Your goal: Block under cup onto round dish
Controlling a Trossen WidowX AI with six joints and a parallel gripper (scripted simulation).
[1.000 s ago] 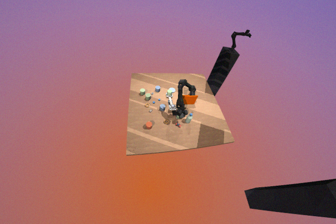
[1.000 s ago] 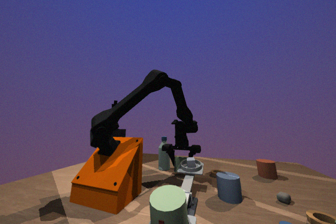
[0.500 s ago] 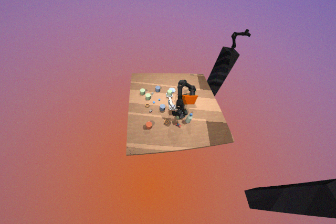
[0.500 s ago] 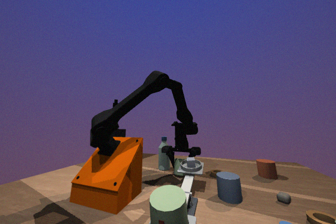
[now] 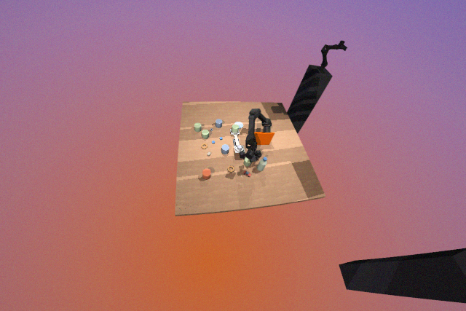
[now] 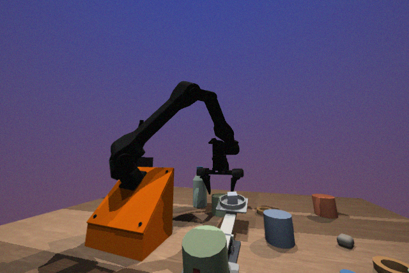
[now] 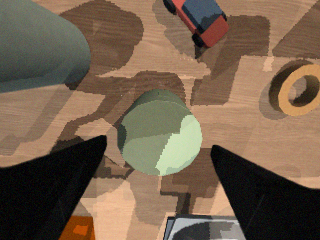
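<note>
My gripper tip is 11 cm to the left of the grey block, 7 cm short of it and 2 cm below it. Round my gripper tip: balance beam 23 cm to the right, 8 cm ahead, 3 cm below; bottle 12 cm behind, 6 cm to the left, 5 cm above; red toy 12 cm to the left, 5 cm below, 2 cm ahead.
</note>
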